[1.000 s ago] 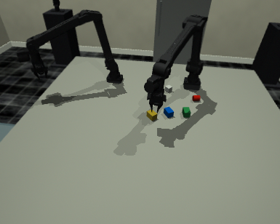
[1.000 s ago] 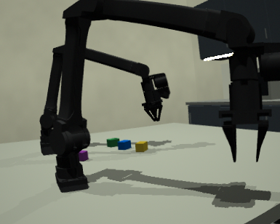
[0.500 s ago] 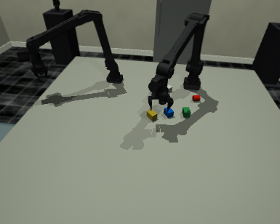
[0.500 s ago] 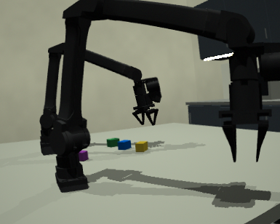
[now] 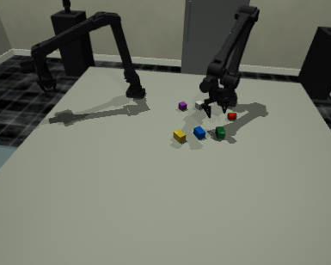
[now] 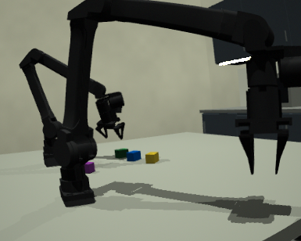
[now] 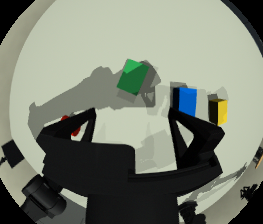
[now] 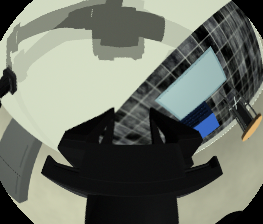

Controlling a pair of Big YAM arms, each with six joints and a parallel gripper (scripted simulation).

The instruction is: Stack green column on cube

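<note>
My left hand is 9 cm above the green column, 4 cm short of it and 3 cm to the right of it. From my left hand the other things lie so: red block (13 cm behind, 11 cm to the left, 9 cm below); then yellow block (19 cm to the right, 11 cm ahead, 9 cm below); then blue block (9 cm below, 8 cm to the right, 6 cm ahead).
</note>
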